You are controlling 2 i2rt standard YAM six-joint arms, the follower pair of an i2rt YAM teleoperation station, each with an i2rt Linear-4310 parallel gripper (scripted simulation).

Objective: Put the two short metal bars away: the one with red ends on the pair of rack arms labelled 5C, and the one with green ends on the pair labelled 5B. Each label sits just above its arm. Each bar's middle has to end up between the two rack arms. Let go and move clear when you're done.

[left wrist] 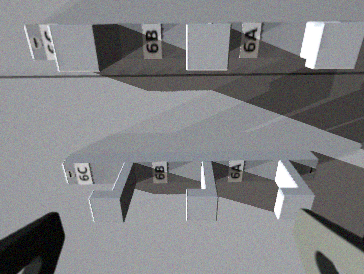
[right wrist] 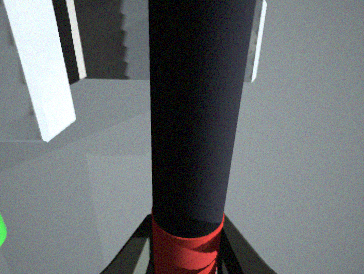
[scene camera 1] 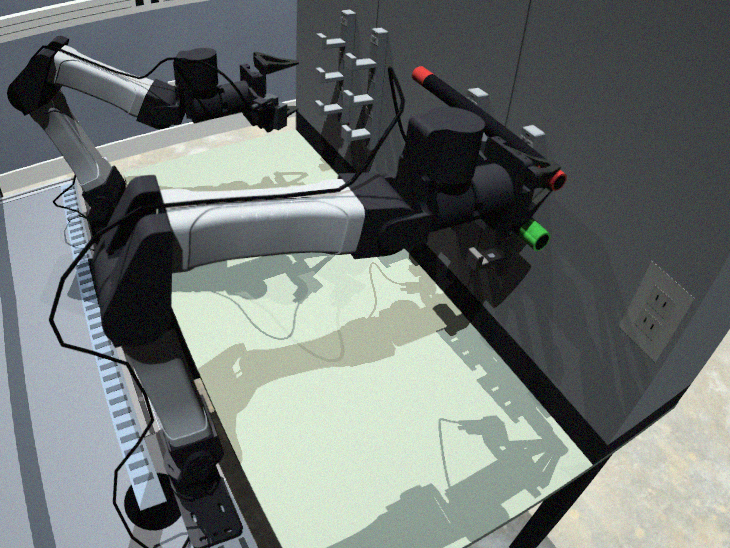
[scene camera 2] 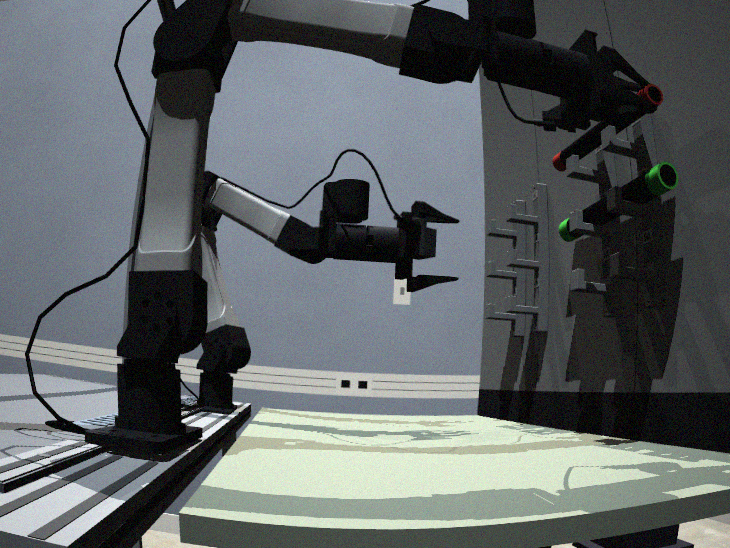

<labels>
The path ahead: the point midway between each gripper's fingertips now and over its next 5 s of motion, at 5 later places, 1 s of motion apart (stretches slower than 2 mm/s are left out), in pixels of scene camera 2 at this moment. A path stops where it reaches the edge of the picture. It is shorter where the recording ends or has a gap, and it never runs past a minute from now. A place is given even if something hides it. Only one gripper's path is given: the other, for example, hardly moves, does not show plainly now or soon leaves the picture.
My right gripper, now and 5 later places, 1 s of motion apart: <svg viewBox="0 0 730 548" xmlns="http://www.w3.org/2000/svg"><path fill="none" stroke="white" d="M653 100L655 108L656 115L656 123L650 138L623 119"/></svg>
</labels>
